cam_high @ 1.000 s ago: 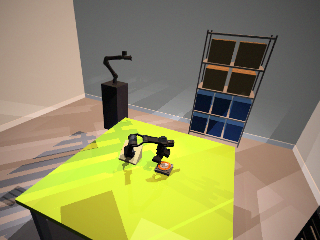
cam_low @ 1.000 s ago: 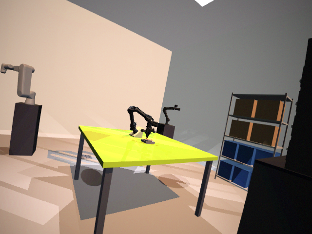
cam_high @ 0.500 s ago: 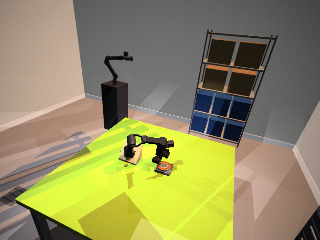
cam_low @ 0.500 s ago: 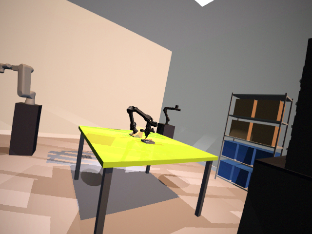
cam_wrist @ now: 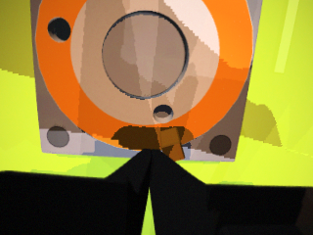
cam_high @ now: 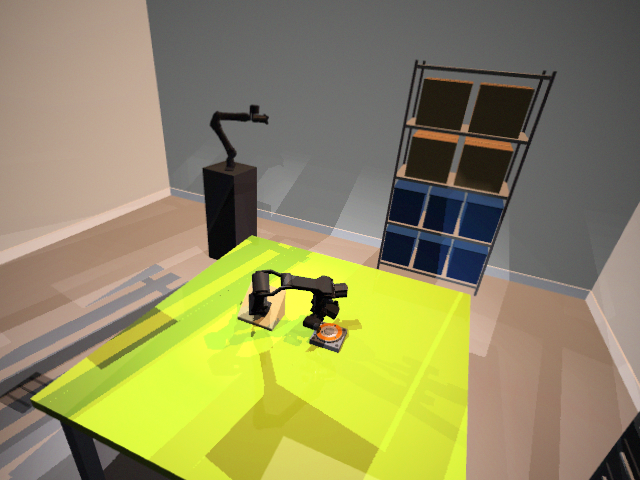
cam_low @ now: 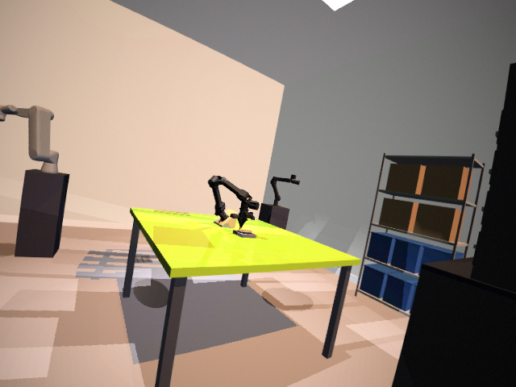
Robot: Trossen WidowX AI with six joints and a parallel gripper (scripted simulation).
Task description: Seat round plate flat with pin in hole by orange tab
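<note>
My gripper tip is now 5 cm short of the grey square base, 2 cm above it and 1 cm to the right of it.
</note>
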